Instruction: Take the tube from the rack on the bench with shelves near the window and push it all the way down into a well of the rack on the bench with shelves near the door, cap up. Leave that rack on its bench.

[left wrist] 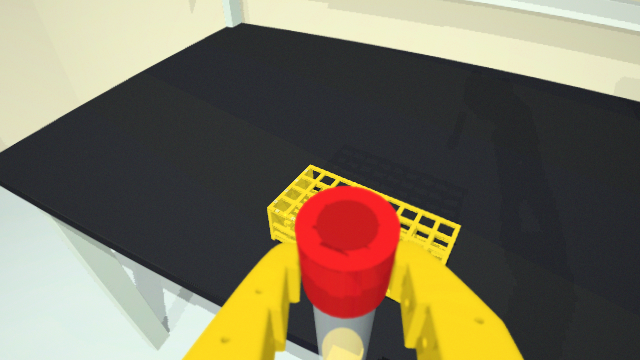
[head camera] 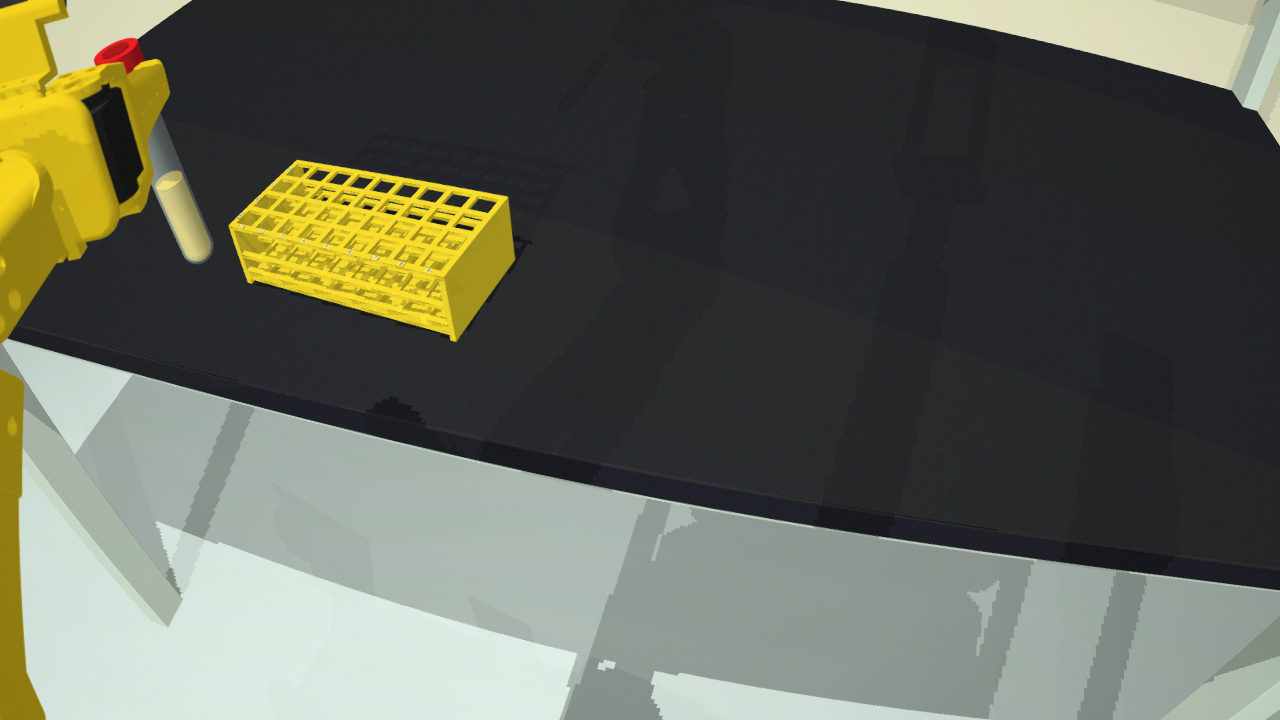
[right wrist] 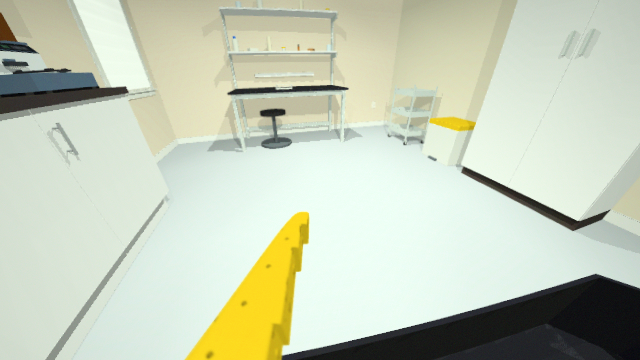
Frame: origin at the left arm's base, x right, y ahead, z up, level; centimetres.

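Where they show: left hand at its tool point: [left wrist: 300, 264] [head camera: 105, 83]; right hand at its tool point: [right wrist: 308, 223].
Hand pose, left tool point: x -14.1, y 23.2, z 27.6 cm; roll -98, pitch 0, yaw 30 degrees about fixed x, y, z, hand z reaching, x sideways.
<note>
Each offset is from my left tool point to the top centre of the thing. "spot": to the spot under its first point. Level surfaces: height alone.
A clear tube {dx +0.8, dy +0.8, dz +1.3 cm} [head camera: 185, 219] with a red cap {spot: dx +1.2, dy +0.3, dz +1.3 cm} [head camera: 119, 53] [left wrist: 345, 295] and pale yellow contents is cap up, slanting in the head view. My left gripper [head camera: 143, 78] [left wrist: 347, 255] is shut on it just under or at the cap. The tube's rounded bottom shows left of the yellow rack [head camera: 483, 266] [left wrist: 270, 224], apart from it. The rack stands on the black bench {dz -28.9 cm} [head camera: 805, 268] [left wrist: 150, 125], and its visible wells hold no tube. In the left wrist view the cap hides part of the rack. My right gripper [right wrist: 306, 220] shows one notched jaw and is fully open.
The bench's front edge runs below the rack in the head view. In the right wrist view, a distant bench with shelves [right wrist: 320, 90] bears a small white rack [right wrist: 284, 88]. A stool [right wrist: 274, 113], trolley [right wrist: 412, 112], yellow-lidded bin [right wrist: 440, 142] and white cabinets [right wrist: 545, 110] also show.
</note>
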